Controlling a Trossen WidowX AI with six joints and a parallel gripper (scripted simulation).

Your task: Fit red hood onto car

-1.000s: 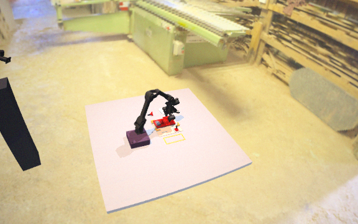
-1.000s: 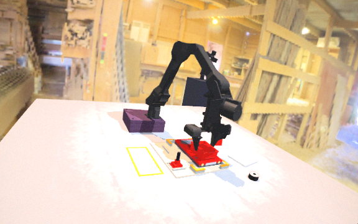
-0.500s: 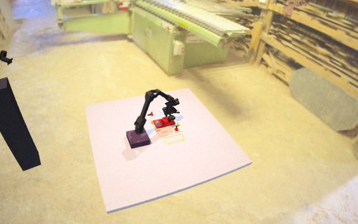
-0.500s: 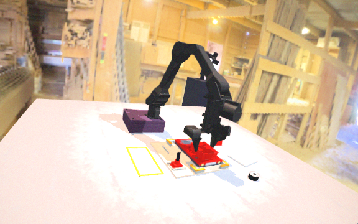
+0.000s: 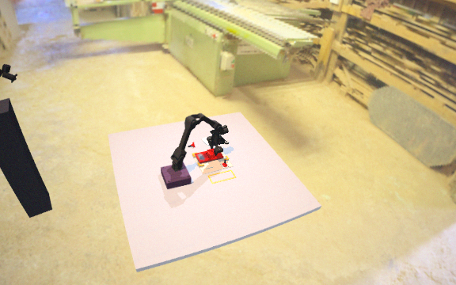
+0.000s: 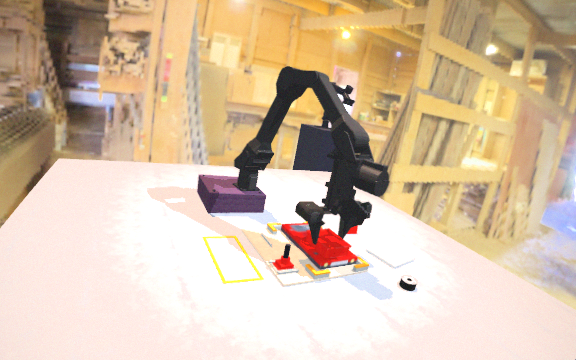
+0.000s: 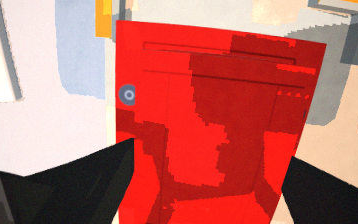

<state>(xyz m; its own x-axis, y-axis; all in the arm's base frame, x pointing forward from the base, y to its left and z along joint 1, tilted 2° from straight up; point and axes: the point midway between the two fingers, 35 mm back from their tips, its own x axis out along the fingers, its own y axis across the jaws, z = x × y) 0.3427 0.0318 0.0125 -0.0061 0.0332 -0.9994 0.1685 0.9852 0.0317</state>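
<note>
The red hood is 10 mm above my gripper tip. From my gripper tip the other things lie so: black upright stick 10 mm ahead, 130 mm to the right; grey engine block 10 mm to the left, 10 mm below; white plate 80 mm ahead, 180 mm to the left, 30 mm below.
</note>
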